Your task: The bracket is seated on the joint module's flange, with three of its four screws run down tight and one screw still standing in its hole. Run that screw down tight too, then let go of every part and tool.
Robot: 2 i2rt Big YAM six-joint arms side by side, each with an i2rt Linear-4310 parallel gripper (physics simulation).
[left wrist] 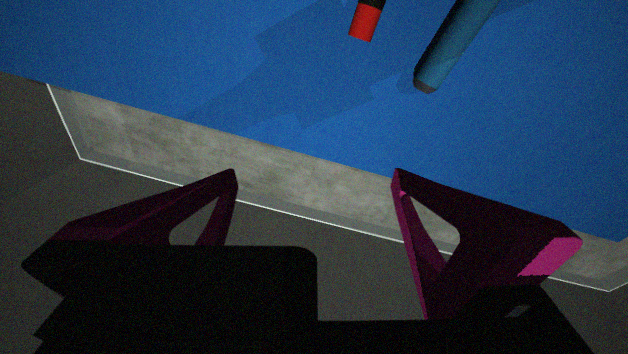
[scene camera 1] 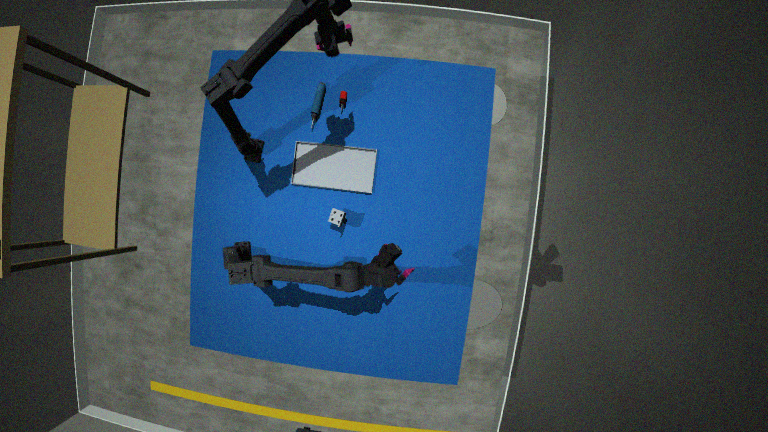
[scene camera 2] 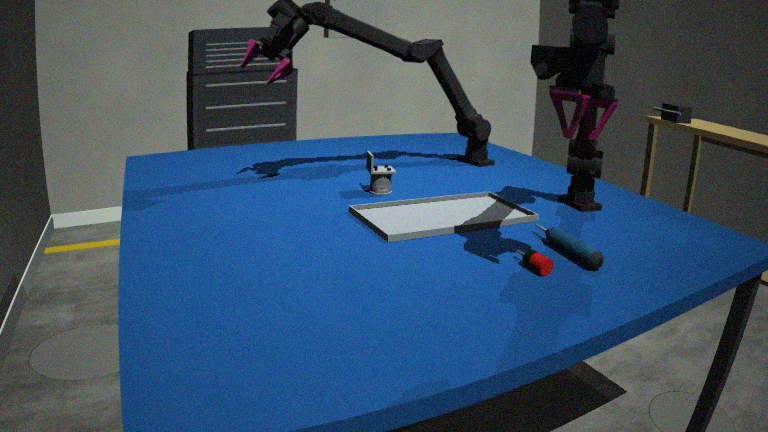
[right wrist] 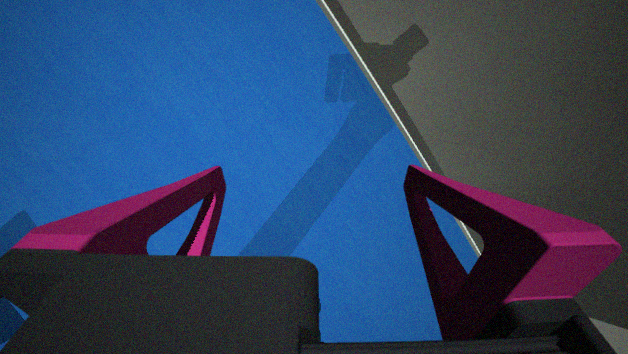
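Pixels of known places: left gripper, fingertip midpoint: [left wrist: 314, 177] [scene camera 1: 339, 48] [scene camera 2: 580, 138]; right gripper, fingertip midpoint: [scene camera 1: 406, 259] [scene camera 2: 254, 75] [right wrist: 314, 175]; left arm's base at its link origin: [scene camera 1: 254, 150] [scene camera 2: 579, 204]; right arm's base at its link origin: [scene camera 1: 243, 252] [scene camera 2: 475, 162].
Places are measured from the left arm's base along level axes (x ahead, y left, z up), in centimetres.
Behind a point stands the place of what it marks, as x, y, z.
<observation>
The pale bracket [scene camera 1: 337, 217] {53.2, -23.5, 6.6} [scene camera 2: 384, 169] {52.2, -22.6, 6.6} sits on the grey joint module [scene camera 2: 381, 184] {53.6, -20.6, 3.0}, its upright plate standing at one side. Dark screw spots show on its top; which screw stands proud is too small to tell. A teal-handled screwdriver [scene camera 1: 318, 99] {29.4, 31.6, 4.0} [scene camera 2: 573, 248] {30.4, 34.2, 2.8} [left wrist: 452, 47] {29.0, 34.6, 4.1} and a short red-handled driver [scene camera 1: 343, 98] {41.5, 34.9, 3.3} [scene camera 2: 538, 263] {42.2, 37.7, 2.4} [left wrist: 366, 22] {40.7, 36.6, 3.4} lie on the table, tips toward the tray. My left gripper [scene camera 1: 334, 44] {42.1, 45.4, 27.8} [scene camera 2: 582, 137] {42.1, 45.4, 27.8} [left wrist: 314, 177] {42.1, 45.4, 27.8} is open and empty, high above the tools' end of the table. My right gripper [scene camera 2: 256, 74] {87.2, -30.2, 32.9} [right wrist: 314, 175] {87.2, -30.2, 32.9} is open and empty, raised well above the table, away from the bracket.
A shallow white tray [scene camera 1: 332, 189] {46.3, -10.3, 1.3} [scene camera 2: 418, 235] {56.7, 12.9, 0.6} lies between the tools and the joint module. The right arm [scene camera 1: 311, 274] {58.2, -38.8, 49.5} [scene camera 2: 375, 36] {50.5, -39.6, 43.8} stretches beside the module in scene camera 1. A wooden side bench [scene camera 1: 96, 166] and a dark tool cabinet [scene camera 2: 241, 94] stand off the blue table.
</observation>
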